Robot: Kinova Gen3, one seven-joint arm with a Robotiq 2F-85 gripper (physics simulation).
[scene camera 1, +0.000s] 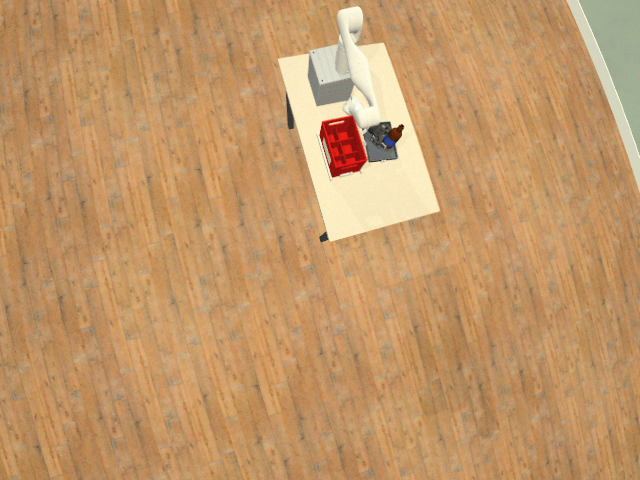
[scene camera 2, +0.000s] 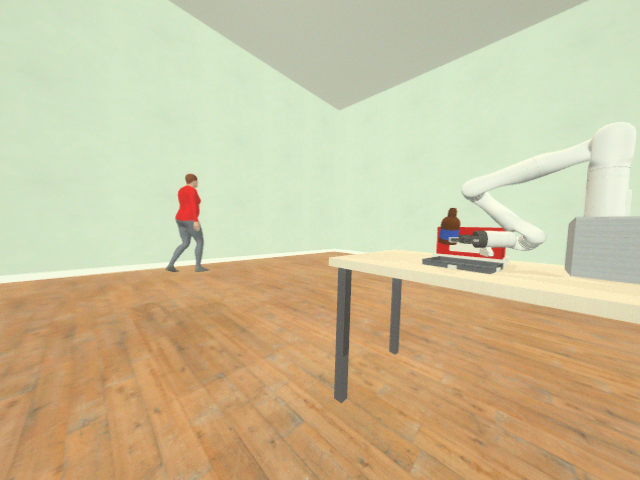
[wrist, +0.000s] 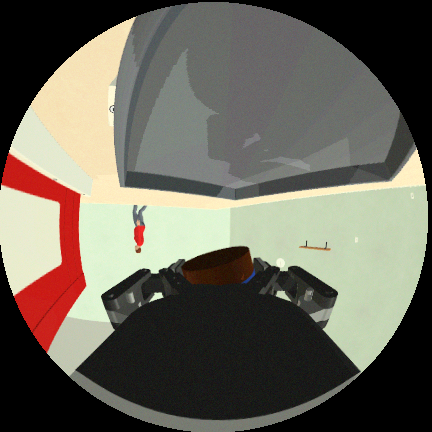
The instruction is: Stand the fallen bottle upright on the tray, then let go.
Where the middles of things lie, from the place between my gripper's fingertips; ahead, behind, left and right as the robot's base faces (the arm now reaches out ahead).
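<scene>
I see that my gripper is 10 mm to the right of the brown bottle (wrist: 233, 264), 10 mm past it and, at the same time, 60 mm below it.
</scene>
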